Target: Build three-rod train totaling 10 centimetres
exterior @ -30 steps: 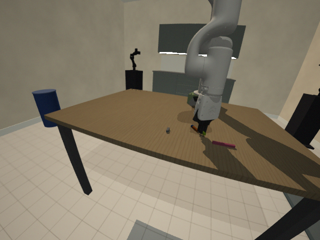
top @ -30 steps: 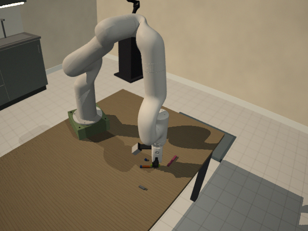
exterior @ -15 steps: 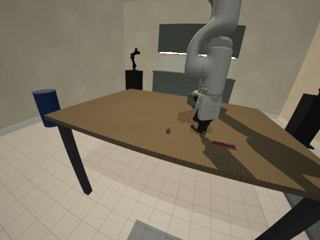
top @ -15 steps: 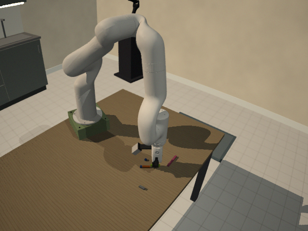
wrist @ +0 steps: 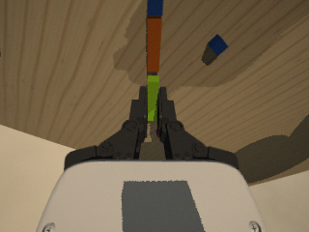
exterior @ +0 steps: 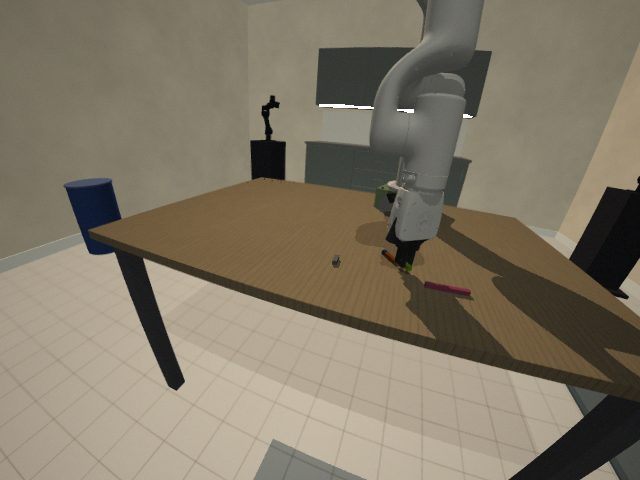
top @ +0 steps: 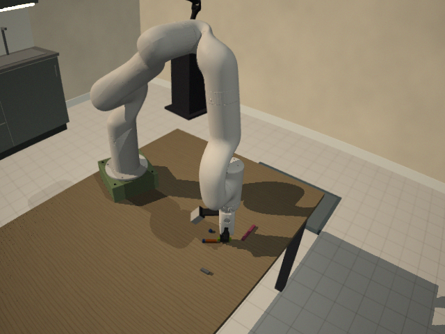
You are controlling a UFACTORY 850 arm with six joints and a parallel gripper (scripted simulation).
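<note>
The orange rod lies 3 cm to the right of my hand, 3 cm below it and 3 cm behind it. From my hand the other things lie so: pink rod: 10 cm to the left, 4 cm ahead, 3 cm below; then grey rod: 14 cm to the right, 5 cm ahead, 3 cm below; then lime rod: 2 cm below.
</note>
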